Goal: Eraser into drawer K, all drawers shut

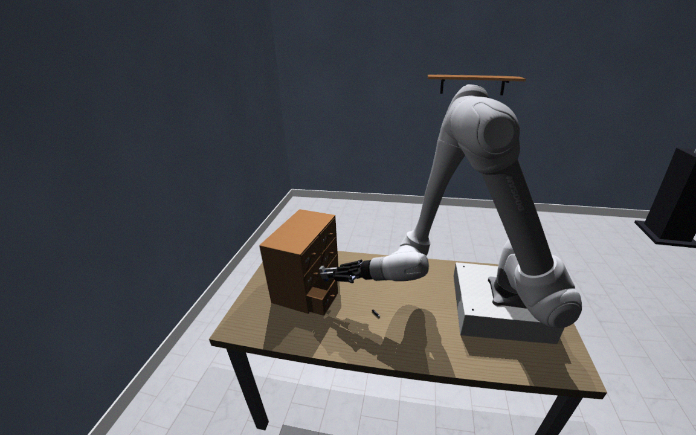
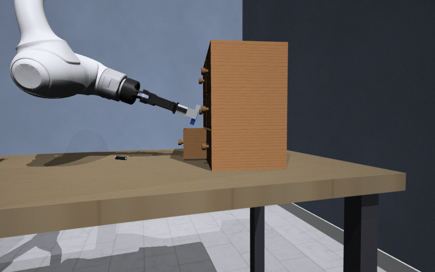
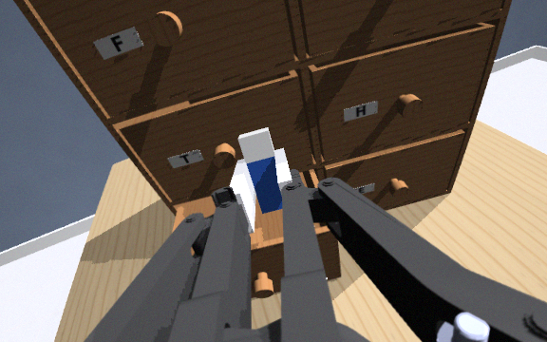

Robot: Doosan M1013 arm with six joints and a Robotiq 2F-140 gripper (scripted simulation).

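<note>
Now: the eraser 30 mm ahead of my hand. The rest, counted from my hand: drawer 120 mm below, 70 mm ahead, 20 mm to the left; then small black cylinder 210 mm behind, 140 mm below, 40 mm to the left.
</note>
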